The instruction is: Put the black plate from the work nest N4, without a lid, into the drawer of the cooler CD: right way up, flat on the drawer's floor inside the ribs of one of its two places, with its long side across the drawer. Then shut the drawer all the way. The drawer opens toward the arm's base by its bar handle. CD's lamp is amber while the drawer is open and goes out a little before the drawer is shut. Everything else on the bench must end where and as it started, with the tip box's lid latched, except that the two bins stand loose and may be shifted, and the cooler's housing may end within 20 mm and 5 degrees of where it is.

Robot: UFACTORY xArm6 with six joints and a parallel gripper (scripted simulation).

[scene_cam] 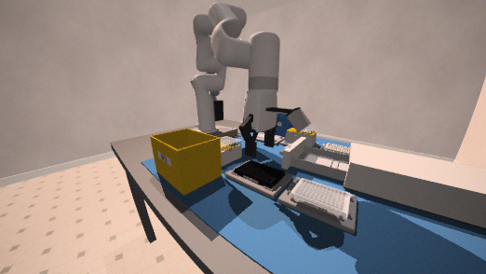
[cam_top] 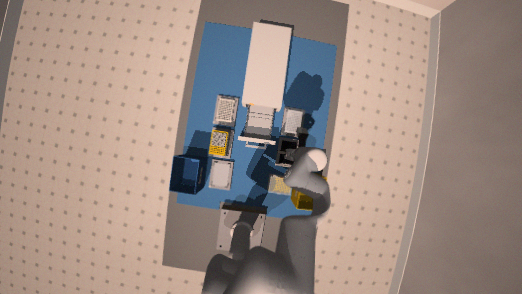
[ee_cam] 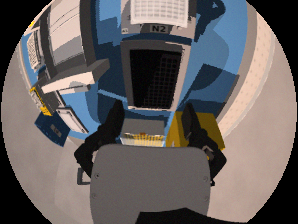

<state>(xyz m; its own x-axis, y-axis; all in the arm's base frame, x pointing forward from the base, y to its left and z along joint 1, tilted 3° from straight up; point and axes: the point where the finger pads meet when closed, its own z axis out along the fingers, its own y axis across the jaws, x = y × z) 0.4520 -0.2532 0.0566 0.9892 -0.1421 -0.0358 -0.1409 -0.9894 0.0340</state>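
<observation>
Now: the black plate 8 cm below my hand. The rest, counted from my hand: cooler CD (31 cm ahead, 15 cm to the left, 6 cm below); then yellow bin (20 cm behind, 10 cm to the right, 6 cm below); then drawer (18 cm ahead, 16 cm to the left, 7 cm below).
</observation>
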